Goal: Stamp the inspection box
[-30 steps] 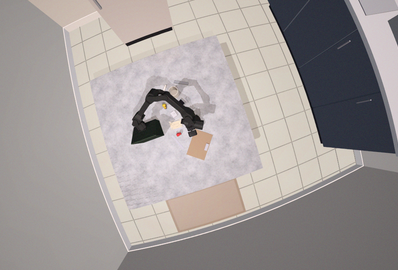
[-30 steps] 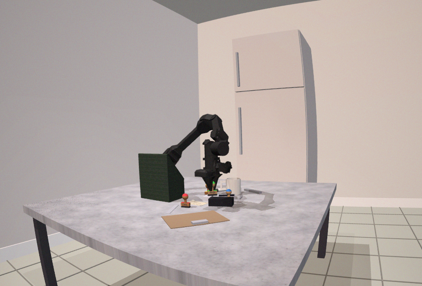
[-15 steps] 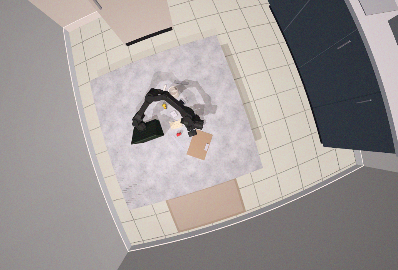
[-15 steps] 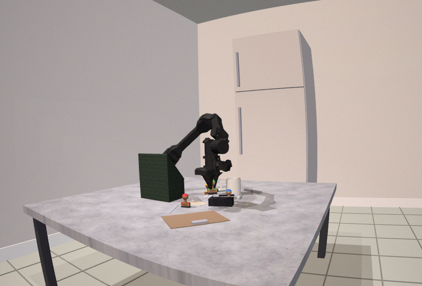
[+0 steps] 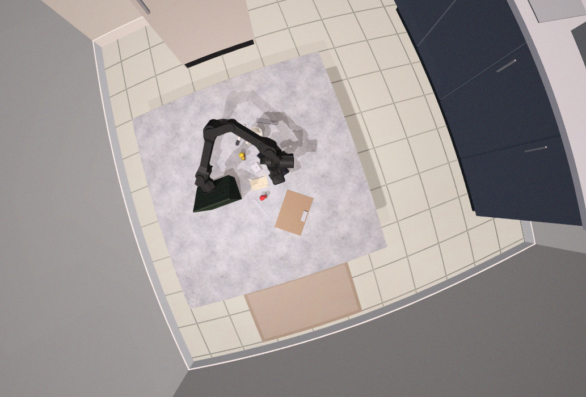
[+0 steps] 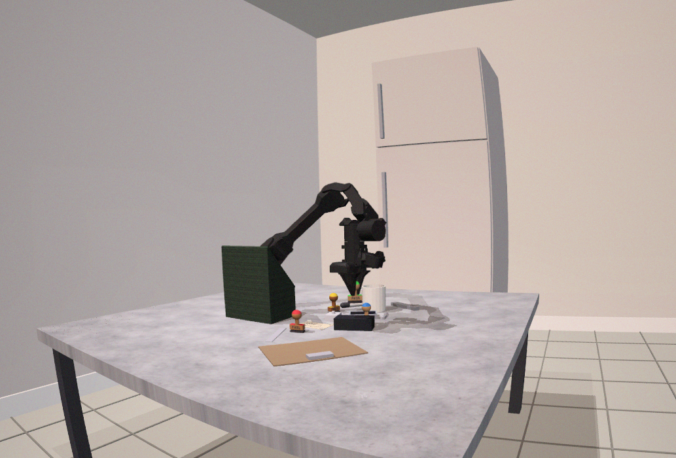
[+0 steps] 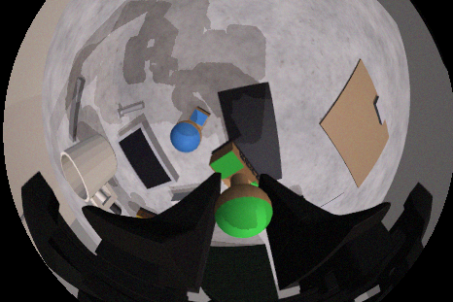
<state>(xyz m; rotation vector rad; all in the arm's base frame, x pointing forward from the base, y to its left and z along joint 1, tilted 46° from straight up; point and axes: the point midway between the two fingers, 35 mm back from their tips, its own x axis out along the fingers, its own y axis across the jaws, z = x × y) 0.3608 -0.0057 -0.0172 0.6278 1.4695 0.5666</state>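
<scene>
Right now the blue-knobbed stamp is 1 cm ahead of my gripper tip, 4 cm to the left of it and 8 cm below it. From my gripper tip the other things lie so: green-knobbed PASS stamp: right at my gripper tip; red-knobbed stamp: 13 cm behind, 12 cm to the right, 8 cm below; cream card: 12 cm behind, 3 cm to the right, 10 cm below.
</scene>
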